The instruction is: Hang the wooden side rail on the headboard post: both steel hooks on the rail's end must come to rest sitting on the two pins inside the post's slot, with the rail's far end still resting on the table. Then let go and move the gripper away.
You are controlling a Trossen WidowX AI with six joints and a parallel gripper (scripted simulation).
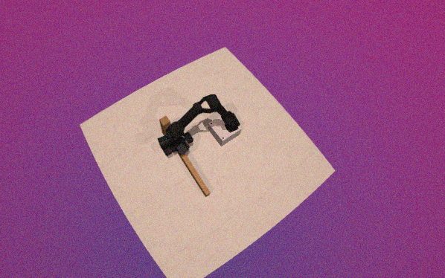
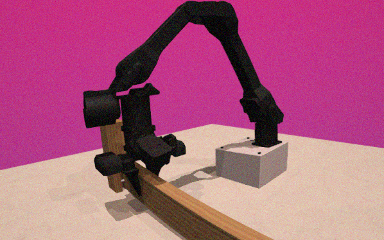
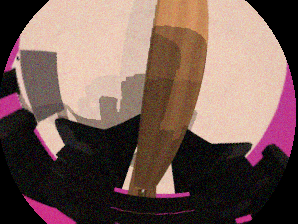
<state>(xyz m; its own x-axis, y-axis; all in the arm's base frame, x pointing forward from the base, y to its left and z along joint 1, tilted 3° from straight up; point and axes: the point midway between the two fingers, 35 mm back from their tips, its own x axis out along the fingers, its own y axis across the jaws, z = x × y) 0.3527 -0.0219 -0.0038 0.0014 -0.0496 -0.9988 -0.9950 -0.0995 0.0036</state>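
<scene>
Right now the wooden headboard post is 14 cm to the right of my gripper tip, 4 cm above it and 2 cm ahead of it.
</scene>
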